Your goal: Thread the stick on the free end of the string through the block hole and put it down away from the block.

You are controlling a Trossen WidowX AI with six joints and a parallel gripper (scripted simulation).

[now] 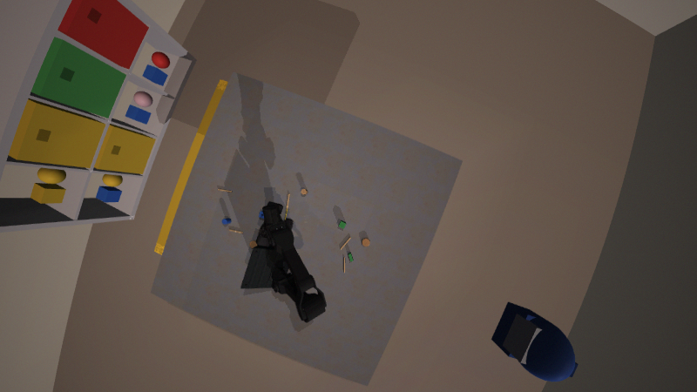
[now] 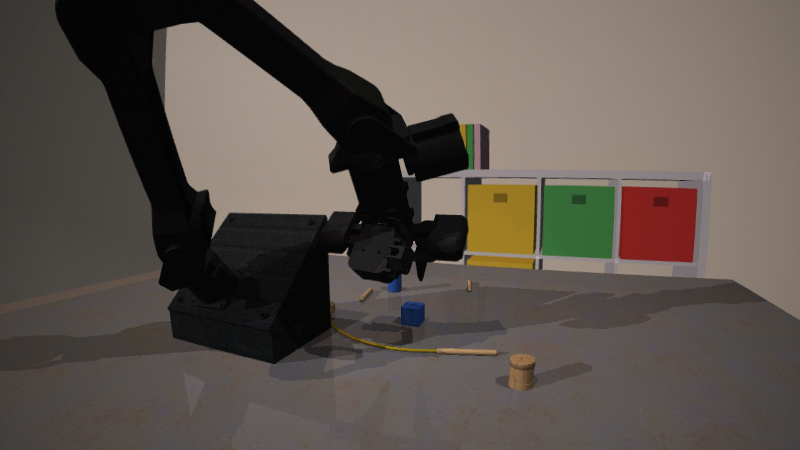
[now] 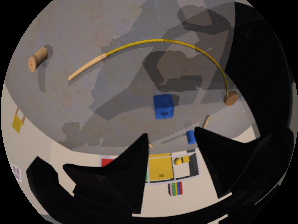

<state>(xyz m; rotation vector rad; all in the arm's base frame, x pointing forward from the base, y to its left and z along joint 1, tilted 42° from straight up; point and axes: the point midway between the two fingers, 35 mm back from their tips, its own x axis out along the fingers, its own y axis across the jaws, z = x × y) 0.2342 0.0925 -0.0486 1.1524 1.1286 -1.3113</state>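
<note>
My gripper tip is 70 mm above the blue block and 40 mm to the right of it. Also, from my gripper tip: blue cylinder 220 mm to the left, 90 mm behind, 60 mm below; then wooden cylinder 170 mm ahead, 120 mm to the right, 70 mm below.
</note>
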